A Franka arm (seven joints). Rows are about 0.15 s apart.
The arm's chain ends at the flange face. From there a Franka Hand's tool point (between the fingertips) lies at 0.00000 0.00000 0.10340 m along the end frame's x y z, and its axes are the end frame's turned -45 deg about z.
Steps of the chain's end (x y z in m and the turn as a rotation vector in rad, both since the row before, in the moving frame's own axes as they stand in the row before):
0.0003 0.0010 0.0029 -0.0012 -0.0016 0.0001
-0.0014 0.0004 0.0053 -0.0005 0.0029 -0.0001
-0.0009 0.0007 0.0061 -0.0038 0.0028 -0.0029
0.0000 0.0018 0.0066 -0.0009 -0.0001 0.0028
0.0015 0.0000 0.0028 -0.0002 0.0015 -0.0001
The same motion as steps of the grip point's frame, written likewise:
-0.0007 0.0009 0.0029 0.0003 -0.0020 0.0001
-0.0011 -0.0005 0.0053 -0.0024 0.0017 -0.0001
-0.0012 0.0003 0.0061 -0.0047 -0.0007 -0.0029
-0.0013 0.0013 0.0066 -0.0006 -0.0007 0.0028
0.0012 0.0012 0.0028 -0.0012 0.0009 -0.0001

